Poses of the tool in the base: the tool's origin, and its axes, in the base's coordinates. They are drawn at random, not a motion.
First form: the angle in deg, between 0 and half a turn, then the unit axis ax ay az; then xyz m.
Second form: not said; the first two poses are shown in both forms.
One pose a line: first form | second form
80.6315 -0.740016 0.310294 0.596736 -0.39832 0.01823 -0.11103 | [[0.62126 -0.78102 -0.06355 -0.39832], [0.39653 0.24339 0.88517 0.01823], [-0.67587 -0.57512 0.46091 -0.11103], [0 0 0 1]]
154.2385 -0.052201 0.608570 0.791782 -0.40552 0.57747 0.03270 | [[-0.89543 -0.40451 0.18594 -0.40552], [0.28375 -0.19671 0.93851 0.57747], [-0.34306 0.89313 0.29092 0.03270], [0 0 0 1]]
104.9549 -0.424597 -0.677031 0.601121 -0.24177 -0.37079 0.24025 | [[-0.03125 -0.21911 -0.97520 -0.24177], [0.94241 0.31860 -0.10179 -0.37079], [0.33300 -0.92222 0.19654 0.24025], [0 0 0 1]]
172.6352 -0.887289 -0.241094 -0.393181 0.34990 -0.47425 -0.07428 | [[0.57632 0.47648 0.66395 0.34990], [0.37568 -0.87598 0.30254 -0.47425], [0.72576 0.07507 -0.68384 -0.07428], [0 0 0 1]]
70.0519 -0.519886 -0.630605 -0.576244 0.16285 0.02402 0.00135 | [[0.51924 0.75766 -0.39540 0.16285], [-0.32568 0.60316 0.72810 0.02402], [0.79014 -0.24929 0.55994 0.00135], [0 0 0 1]]
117.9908 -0.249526 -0.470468 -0.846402 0.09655 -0.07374 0.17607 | [[-0.37784 0.91988 -0.10511 0.09655], [-0.57490 -0.14411 0.80543 -0.07374], [0.72576 0.36476 0.58329 0.17607], [0 0 0 1]]
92.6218 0.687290 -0.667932 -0.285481 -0.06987 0.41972 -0.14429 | [[0.44823 -0.19488 -0.87242 -0.06987], [-0.76524 0.42080 -0.48717 0.41972], [0.46205 0.88597 0.03948 -0.14429], [0 0 0 1]]
